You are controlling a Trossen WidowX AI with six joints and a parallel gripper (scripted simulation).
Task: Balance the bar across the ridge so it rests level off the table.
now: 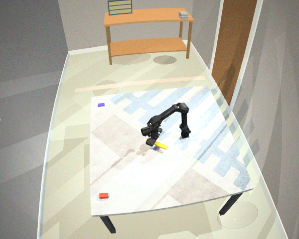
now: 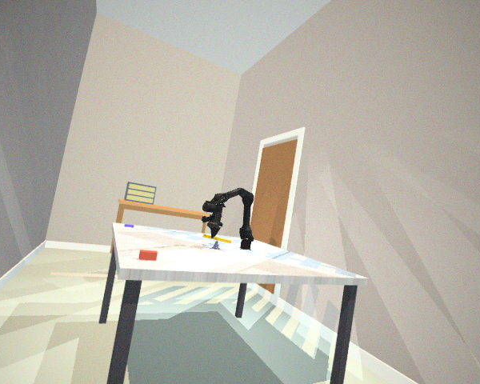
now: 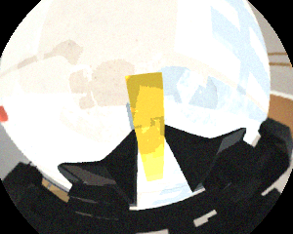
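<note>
The yellow bar lies 20 mm to the left of my gripper tip and 20 mm behind it. From my gripper tip the other things lie so: blue block 580 mm to the right, 450 mm ahead, 50 mm below; red block 450 mm ahead, 420 mm to the left, 50 mm below.
</note>
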